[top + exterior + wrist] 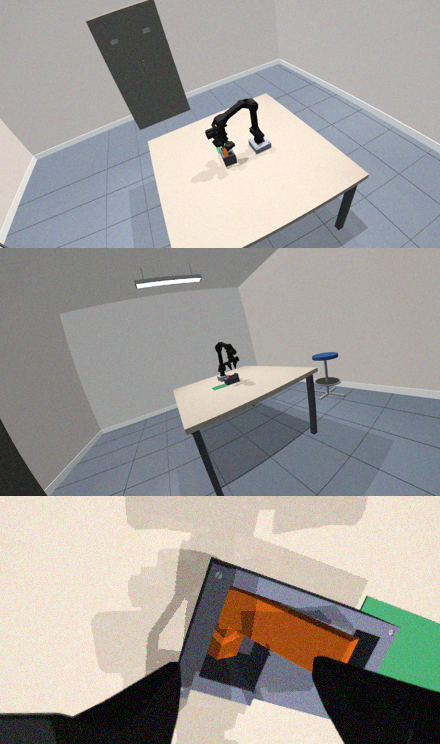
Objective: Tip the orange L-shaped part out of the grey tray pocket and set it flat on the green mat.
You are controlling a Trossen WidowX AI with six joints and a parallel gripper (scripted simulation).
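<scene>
Now: the orange L-shaped part 10 cm below my gripper tip, 2 cm to the right of it and 1 cm behind it. The rest, counted from my gripper tip: green mat: 20 cm to the right, 16 cm below, 3 cm behind.
</scene>
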